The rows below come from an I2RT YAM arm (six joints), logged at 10 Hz.
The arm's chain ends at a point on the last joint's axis. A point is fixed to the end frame.
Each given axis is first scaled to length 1.
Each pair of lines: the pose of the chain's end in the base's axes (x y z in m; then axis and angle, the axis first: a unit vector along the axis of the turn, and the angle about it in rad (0 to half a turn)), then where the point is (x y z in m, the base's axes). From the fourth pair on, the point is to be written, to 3 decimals.
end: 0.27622 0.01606 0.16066 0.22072 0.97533 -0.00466 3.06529
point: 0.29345 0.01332 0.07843
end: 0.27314 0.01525 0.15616 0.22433 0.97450 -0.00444 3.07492
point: 0.28959 0.01261 0.07377
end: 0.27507 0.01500 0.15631 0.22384 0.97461 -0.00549 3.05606
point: 0.29300 0.01186 0.07425
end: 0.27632 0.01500 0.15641 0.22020 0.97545 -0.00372 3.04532
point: 0.295 0.012 0.075
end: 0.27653 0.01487 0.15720 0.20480 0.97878 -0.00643 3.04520
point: 0.295 0.012 0.075
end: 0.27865 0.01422 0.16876 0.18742 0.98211 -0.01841 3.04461
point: 0.297 0.010 0.087
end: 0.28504 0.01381 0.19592 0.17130 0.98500 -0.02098 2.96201
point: 0.310 0.008 0.116
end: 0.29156 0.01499 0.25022 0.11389 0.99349 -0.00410 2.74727
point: 0.334 0.013 0.177
